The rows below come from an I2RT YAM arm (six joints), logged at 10 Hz.
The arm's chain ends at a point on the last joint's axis. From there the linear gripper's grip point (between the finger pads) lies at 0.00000 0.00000 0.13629 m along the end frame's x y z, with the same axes.
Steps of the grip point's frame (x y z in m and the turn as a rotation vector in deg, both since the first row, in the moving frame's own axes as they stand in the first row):
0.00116, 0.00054, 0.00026, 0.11, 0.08, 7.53
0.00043, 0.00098, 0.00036, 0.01, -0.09, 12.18
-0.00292, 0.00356, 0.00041, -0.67, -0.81, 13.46
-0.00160, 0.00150, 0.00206, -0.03, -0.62, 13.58
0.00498, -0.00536, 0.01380, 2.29, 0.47, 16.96
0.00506, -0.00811, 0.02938, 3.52, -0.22, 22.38
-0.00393, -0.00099, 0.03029, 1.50, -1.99, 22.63
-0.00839, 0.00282, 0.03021, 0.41, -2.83, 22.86
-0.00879, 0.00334, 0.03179, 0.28, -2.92, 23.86
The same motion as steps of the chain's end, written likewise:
0.00095, 0.00079, 0.00026, 0.11, 0.08, 7.53
0.00064, 0.00103, 0.00036, 0.01, -0.09, 12.18
-0.00082, 0.00221, 0.00043, -0.67, -0.81, 13.46
-0.00013, 0.00160, 0.00207, -0.03, -0.62, 13.58
0.00308, -0.00016, 0.01391, 2.29, 0.47, 16.96
0.00396, 0.00015, 0.02963, 3.52, -0.22, 22.38
-0.00002, 0.00341, 0.03042, 1.50, -1.99, 22.63
-0.00203, 0.00509, 0.03038, 0.41, -2.83, 22.86
-0.00218, 0.00541, 0.03197, 0.28, -2.92, 23.86

